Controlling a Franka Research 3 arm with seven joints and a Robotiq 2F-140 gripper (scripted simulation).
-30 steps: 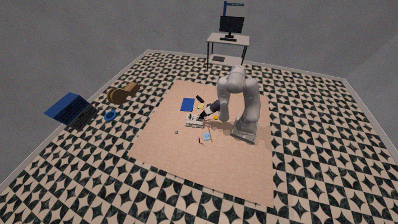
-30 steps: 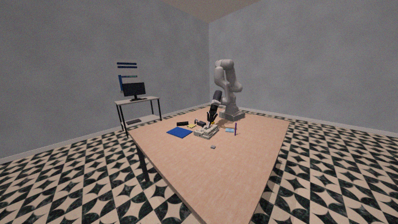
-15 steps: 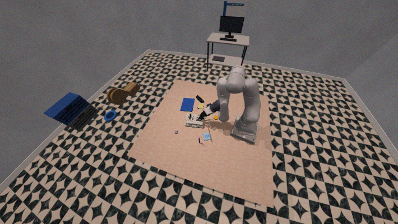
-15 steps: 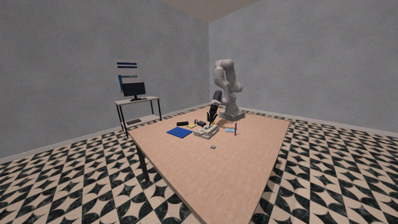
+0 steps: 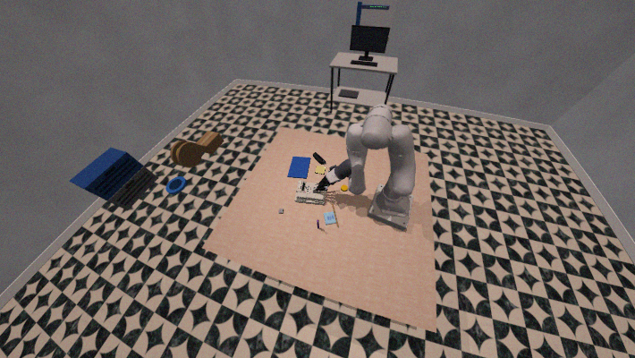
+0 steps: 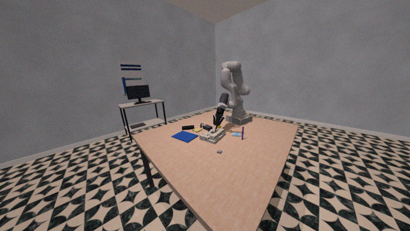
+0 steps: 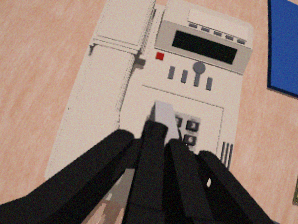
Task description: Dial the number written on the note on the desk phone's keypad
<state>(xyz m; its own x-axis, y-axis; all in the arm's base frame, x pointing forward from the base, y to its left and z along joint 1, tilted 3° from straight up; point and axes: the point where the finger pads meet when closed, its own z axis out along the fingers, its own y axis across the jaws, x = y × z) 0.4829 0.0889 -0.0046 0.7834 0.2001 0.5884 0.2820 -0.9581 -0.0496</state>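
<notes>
Right now the handset is 6 cm to the left of my hand, 2 cm below it and 2 cm ahead of it. The rest, counted from my hand: pencil: 19 cm behind, 11 cm to the left, 5 cm below; purple pen: 24 cm to the left, 12 cm behind; yellow disc: 17 cm behind, 12 cm to the right, 6 cm below.
</notes>
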